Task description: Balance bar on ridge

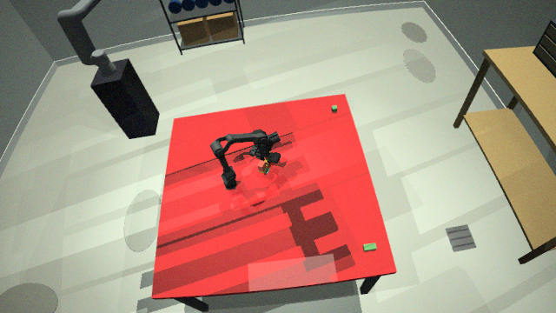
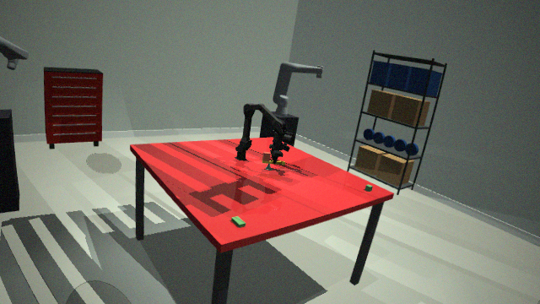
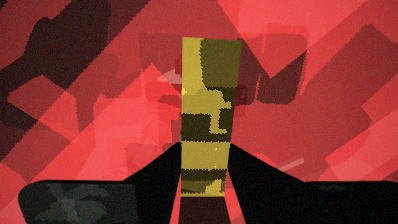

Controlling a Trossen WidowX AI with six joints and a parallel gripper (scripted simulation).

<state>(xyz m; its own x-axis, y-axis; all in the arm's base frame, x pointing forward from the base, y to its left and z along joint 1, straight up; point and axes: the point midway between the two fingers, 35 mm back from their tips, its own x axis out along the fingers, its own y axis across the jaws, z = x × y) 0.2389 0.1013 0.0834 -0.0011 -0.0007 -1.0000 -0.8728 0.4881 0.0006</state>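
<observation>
My gripper tip is now 10 mm past the teal ridge piece, 20 mm to the left of it and 30 mm above it.
</observation>
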